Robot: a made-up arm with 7 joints.
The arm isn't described. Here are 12 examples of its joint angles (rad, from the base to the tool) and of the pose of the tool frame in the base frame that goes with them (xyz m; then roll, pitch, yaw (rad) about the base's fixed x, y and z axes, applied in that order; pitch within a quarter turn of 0, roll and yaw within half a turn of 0).
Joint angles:
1: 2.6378 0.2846 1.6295 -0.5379 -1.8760 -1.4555 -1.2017
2: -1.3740 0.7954 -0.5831 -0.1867 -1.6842 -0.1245 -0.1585
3: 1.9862 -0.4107 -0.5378 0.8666 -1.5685 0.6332 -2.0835
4: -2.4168 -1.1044 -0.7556 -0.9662 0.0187 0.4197 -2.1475
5: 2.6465 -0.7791 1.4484 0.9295 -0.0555 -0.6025 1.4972
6: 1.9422 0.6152 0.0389 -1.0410 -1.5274 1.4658 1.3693
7: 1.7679 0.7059 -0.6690 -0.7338 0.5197 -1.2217 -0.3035
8: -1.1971 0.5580 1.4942 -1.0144 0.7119 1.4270 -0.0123
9: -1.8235 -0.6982 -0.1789 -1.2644 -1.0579 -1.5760 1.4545
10: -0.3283 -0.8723 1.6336 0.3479 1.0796 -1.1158 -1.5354
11: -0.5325 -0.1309 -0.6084 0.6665 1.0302 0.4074 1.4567
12: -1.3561 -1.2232 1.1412 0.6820 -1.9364 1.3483 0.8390
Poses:
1: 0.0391 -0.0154 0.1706 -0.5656 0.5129 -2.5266
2: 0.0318 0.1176 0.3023 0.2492 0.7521 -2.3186
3: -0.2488 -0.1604 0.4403 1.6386 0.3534 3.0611
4: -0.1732 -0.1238 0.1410 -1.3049 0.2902 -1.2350
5: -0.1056 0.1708 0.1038 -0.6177 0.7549 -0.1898
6: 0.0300 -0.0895 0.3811 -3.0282 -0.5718 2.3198
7: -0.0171 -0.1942 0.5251 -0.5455 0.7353 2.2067
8: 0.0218 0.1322 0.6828 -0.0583 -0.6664 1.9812
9: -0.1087 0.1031 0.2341 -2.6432 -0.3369 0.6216
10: -0.0876 -0.0978 0.6305 0.9597 -0.1690 -0.3682
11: -0.1286 0.3187 0.3597 -2.5804 0.4368 -2.9646
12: -0.1083 0.1595 0.5360 -1.3589 -0.9823 0.1910
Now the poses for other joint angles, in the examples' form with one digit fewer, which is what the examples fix.
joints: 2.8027 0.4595 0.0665 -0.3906 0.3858 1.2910 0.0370
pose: -0.136 -0.138 0.186 2.634 -0.198 -2.149
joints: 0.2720 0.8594 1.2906 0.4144 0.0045 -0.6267 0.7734
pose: 0.094 -0.230 0.420 -2.357 1.279 1.181
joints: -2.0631 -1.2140 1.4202 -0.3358 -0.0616 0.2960 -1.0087
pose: -0.152 0.133 0.515 -1.073 -0.685 -1.424
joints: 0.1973 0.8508 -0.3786 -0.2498 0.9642 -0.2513 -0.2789
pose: -0.017 0.142 0.633 0.980 0.594 -2.965
